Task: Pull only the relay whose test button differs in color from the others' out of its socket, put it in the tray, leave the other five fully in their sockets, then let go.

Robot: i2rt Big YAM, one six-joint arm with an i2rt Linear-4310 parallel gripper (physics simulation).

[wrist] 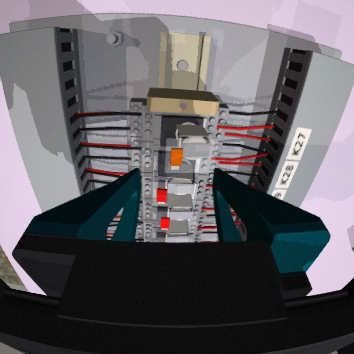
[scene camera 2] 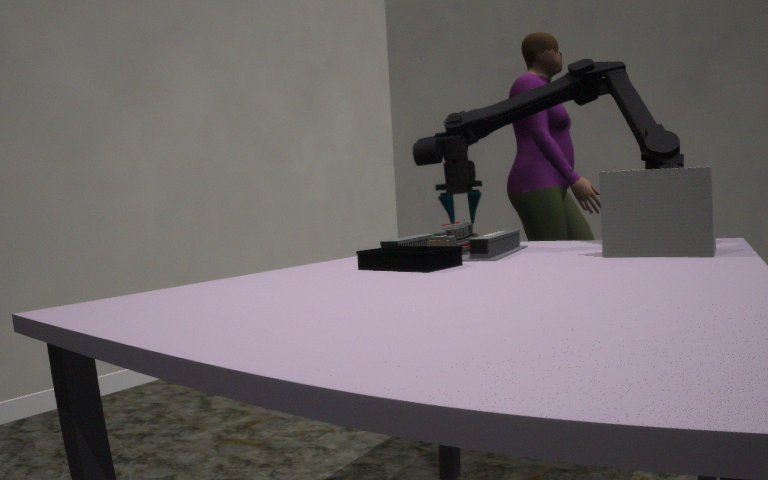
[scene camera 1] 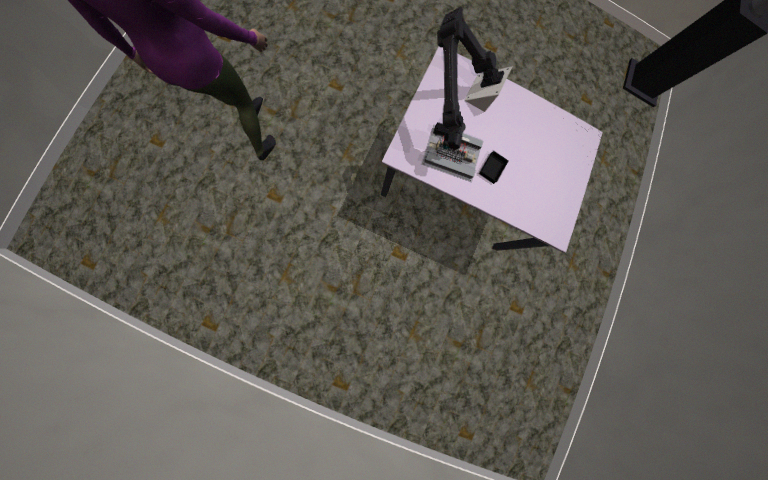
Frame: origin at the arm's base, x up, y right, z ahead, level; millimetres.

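Seen in the pictures: gripper, fingertip midpoint: (wrist: 176, 176) (scene camera 2: 463, 224) (scene camera 1: 445, 144); arm's base at its link origin: (scene camera 2: 669, 202) (scene camera 1: 492, 80).
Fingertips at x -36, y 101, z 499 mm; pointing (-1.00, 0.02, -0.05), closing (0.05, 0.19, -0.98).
Note:
Pixels of each thing's middle, then the offset from my fingertips to it. "spot": a spot on its surface instead.
- relay with the orange test button, body centre: (wrist: 184, 139) (scene camera 2: 467, 229) dx -12, dy +20, dz -2 mm
- relay with a red button, body centre: (wrist: 175, 175) dx -15, dy -9, dz -2 mm
- red-button relay at the middle of its body: (wrist: 174, 202) (scene camera 2: 459, 232) dx -16, dy -36, dz -6 mm
- black tray at a spot on its surface: (scene camera 2: 390, 260) (scene camera 1: 501, 172) spot: dx -45, dy -381, dz -27 mm
- grey panel at the middle of its body: (wrist: 170, 196) (scene camera 1: 452, 152) dx -59, dy -66, dz -10 mm
- tan end block at the middle of its body: (wrist: 181, 99) dx -39, dy +37, dz +2 mm
- rail at a spot on its surface: (wrist: 165, 60) spot: dx -60, dy +60, dz +17 mm
The relay with the orange test button (wrist: 176, 157) is nearest the tan end block in the wrist view. Its clear case looks askew over a dark socket area; how deep it sits is not clear. Farther along the row, a relay with a red button (wrist: 161, 195) and another red-button relay (wrist: 165, 223) show between the teal fingers; the rest are hidden by the gripper body. My gripper (scene camera 2: 462, 222) (wrist: 176, 176) is partly open, pointing down, its tips low at the relay row, with nothing gripped. The black tray (scene camera 1: 501, 172) (scene camera 2: 390, 260) stands beside the panel.
The grey panel (wrist: 120, 60) has slotted wire ducts on both sides and red and black wires. A tan end block (wrist: 200, 105) closes the row on the rail (wrist: 165, 60). A light box (scene camera 2: 656, 212) carries the arm base. A person (scene camera 1: 152, 45) (scene camera 2: 540, 130) stands beyond the table.

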